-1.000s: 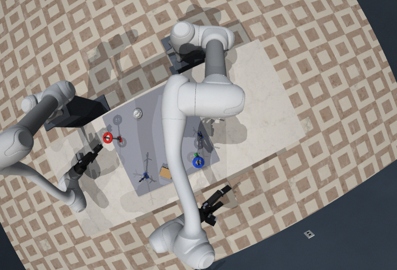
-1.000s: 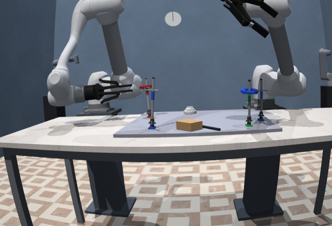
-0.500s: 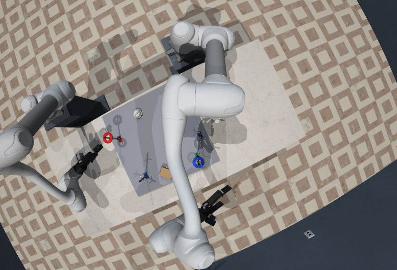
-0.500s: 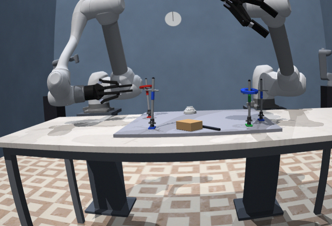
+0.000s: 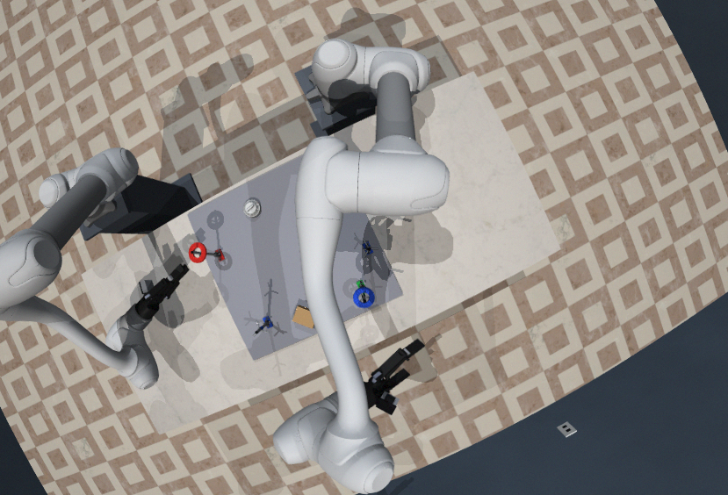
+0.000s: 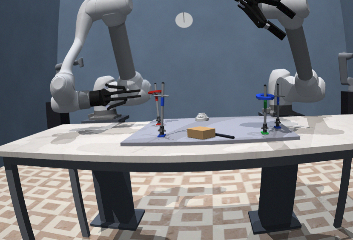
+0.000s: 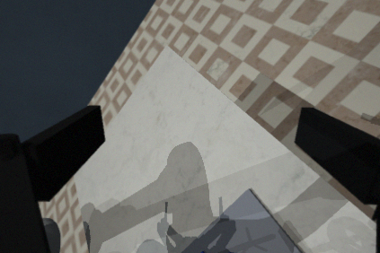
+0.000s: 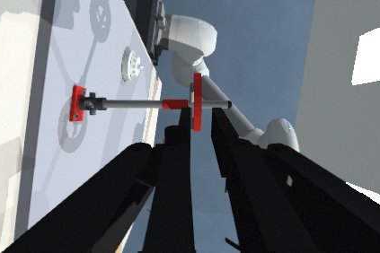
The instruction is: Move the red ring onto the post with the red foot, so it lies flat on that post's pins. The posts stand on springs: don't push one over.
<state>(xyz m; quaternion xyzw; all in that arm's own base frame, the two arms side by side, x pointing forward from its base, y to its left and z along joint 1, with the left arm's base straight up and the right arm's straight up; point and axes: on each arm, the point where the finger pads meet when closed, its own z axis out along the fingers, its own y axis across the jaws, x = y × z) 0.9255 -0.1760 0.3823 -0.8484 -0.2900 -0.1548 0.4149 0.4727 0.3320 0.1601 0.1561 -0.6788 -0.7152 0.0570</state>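
Observation:
Now: right hand 40 mm past the red ring and 100 mm to the right of it. Also, from my right hand: white round object: 130 mm behind, 300 mm to the left, 140 mm below; wooden block: 310 mm ahead, 340 mm to the left, 130 mm below; grey board: 80 mm ahead, 370 mm to the left, 150 mm below.

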